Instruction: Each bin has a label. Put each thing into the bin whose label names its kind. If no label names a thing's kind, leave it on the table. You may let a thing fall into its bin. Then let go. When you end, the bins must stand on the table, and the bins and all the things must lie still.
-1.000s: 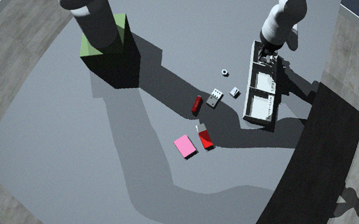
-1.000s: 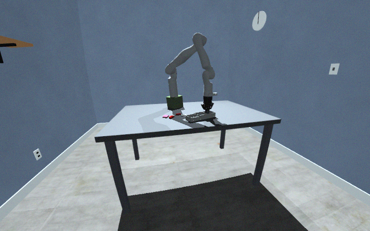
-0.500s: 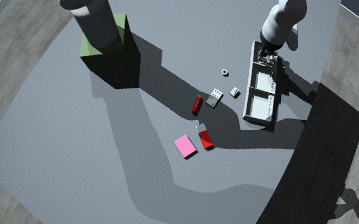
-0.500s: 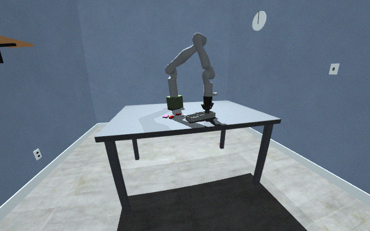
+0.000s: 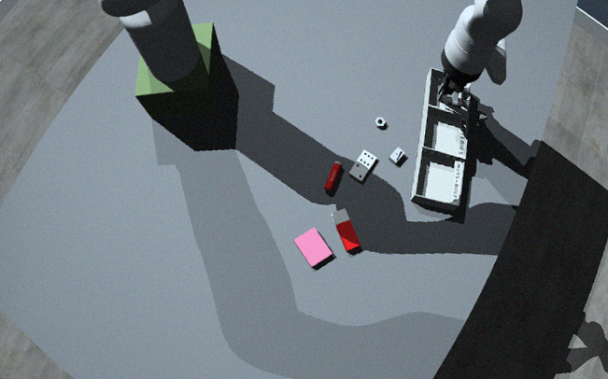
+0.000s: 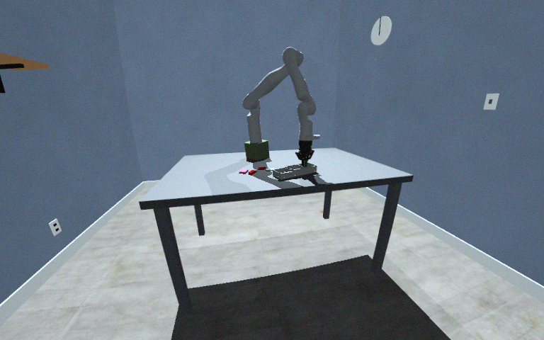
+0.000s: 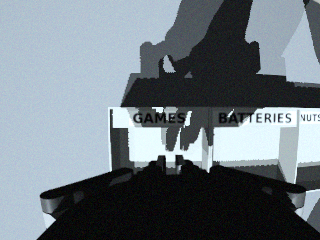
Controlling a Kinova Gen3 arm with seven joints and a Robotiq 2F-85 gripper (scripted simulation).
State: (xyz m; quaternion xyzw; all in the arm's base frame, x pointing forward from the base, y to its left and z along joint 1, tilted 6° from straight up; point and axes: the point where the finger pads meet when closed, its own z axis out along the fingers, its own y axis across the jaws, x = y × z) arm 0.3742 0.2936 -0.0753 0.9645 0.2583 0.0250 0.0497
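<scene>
Right now the nut is 60 mm behind my hand, 120 mm to the right of it and 40 mm below it. The rest, counted from my hand: white domino: 30 mm behind, 200 mm to the right, 40 mm below; red battery: 60 mm behind, 250 mm to the right, 40 mm below; bin row: 40 mm ahead, 60 mm to the right, 30 mm below.
</scene>
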